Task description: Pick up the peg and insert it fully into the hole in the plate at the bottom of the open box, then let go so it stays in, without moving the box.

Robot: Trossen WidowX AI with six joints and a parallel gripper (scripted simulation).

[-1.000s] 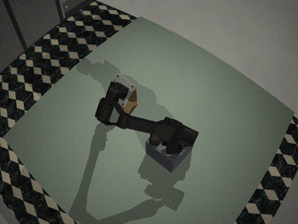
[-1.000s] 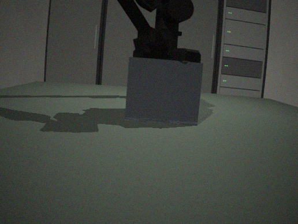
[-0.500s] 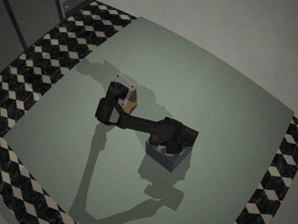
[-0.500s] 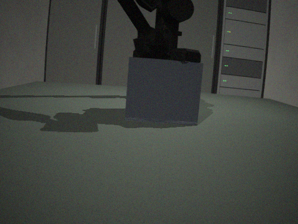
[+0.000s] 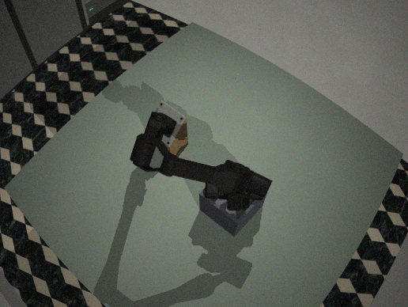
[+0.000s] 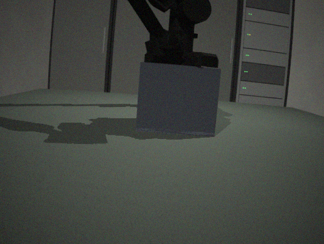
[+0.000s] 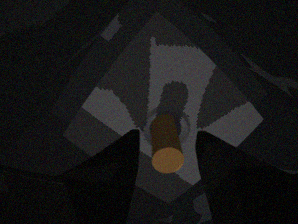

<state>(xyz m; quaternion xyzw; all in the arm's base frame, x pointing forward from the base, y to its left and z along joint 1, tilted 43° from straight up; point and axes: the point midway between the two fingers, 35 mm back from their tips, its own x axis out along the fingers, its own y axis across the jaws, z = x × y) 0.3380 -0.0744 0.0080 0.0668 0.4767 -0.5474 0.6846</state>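
The orange peg lies 5 cm below my hand. From my hand the other things lie so: holed plate (6 cm below).
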